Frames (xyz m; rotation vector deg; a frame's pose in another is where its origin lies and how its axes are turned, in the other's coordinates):
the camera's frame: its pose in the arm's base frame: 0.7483 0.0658 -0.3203 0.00 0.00 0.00
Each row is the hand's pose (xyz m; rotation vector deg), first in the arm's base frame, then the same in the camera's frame.
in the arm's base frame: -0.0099 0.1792 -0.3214 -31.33 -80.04 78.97
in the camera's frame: -0.7582 0.1134 -0.0011 -31.33 -80.04 78.97
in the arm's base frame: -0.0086 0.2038 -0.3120 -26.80 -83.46 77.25
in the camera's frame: -0.7569 0.1380 0.0083 -26.80 -83.46 77.25
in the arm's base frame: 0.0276 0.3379 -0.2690 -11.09 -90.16 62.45
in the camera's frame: -0.7207 0.2721 0.0513 -11.09 -90.16 62.45
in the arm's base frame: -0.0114 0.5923 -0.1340 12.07 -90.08 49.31
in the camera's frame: -0.7597 0.5265 0.1863 12.07 -90.08 49.31
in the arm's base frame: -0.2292 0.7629 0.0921 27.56 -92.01 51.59
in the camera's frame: -0.9775 0.6971 0.4124 27.56 -92.01 51.59
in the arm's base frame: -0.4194 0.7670 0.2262 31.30 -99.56 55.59
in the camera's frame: -1.1677 0.7012 0.5465 31.30 -99.56 55.59
